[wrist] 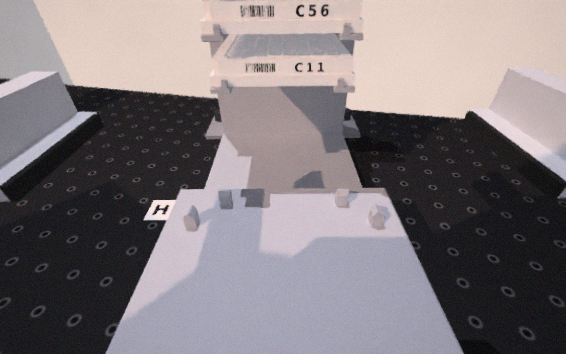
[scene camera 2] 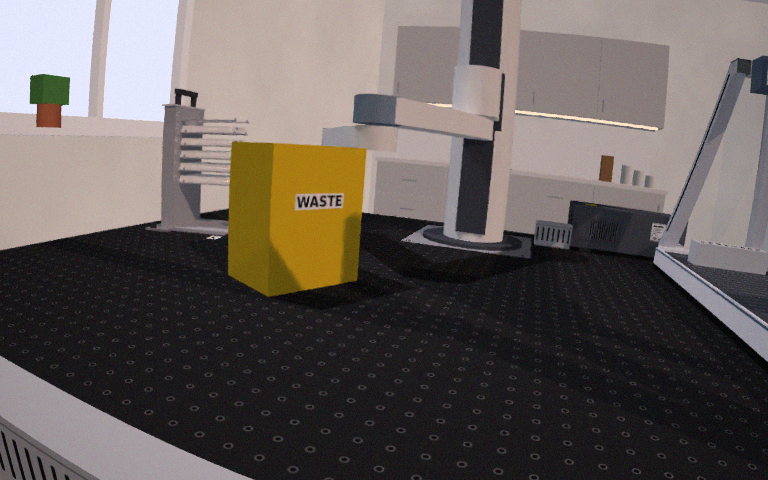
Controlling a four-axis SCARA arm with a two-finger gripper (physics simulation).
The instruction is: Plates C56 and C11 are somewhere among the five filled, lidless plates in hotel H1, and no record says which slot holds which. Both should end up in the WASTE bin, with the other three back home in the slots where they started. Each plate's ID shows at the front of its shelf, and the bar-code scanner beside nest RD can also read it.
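Frame: origin at the arm's base, x ahead, y left, z up, level; millimetres.
Seen in the pictures: gripper, fingertip midpoint: (wrist: pixel 282 98); arm's base, origin of the base link: (scene camera 2: pixel 472 244).
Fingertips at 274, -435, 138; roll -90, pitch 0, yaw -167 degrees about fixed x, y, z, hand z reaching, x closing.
Observation:
Offsets run from my fingertips to a thing's top centre, as dx, dy, dz. "pt": to the spot under its first point.
Hotel H1 (scene camera 2: pixel 171 169) (wrist: pixel 282 112) stands at the back left in the scene view, with several white plates stacked on its shelves; their IDs are unreadable there. In the wrist view, plate C11 {+30, -125, -3} (wrist: pixel 285 67) sits on the lowest visible shelf and plate C56 {pt +13, -64, +21} (wrist: pixel 285 11) directly above it, partly cut off by the top edge. My gripper (wrist: pixel 282 98) is open and empty, facing the hotel front, with one finger at each side of the wrist view. The yellow WASTE bin {+275, +235, +75} (scene camera 2: pixel 317 237) hides the gripper in the scene view. The scanner and nest RD cannot be identified.
A pale base plate {-13, +53, -55} (wrist: pixel 300 295) with small pegs extends in front of the hotel, beside a partly hidden label {pt +118, -45, -125} (wrist: pixel 159 210). The arm's column (scene camera 2: pixel 495 186) stands behind and right of the bin. A grey slotted block {pt -318, +635, -93} (scene camera 2: pixel 552 234) and a dark box {pt -308, +800, -56} (scene camera 2: pixel 617 229) are farther right.

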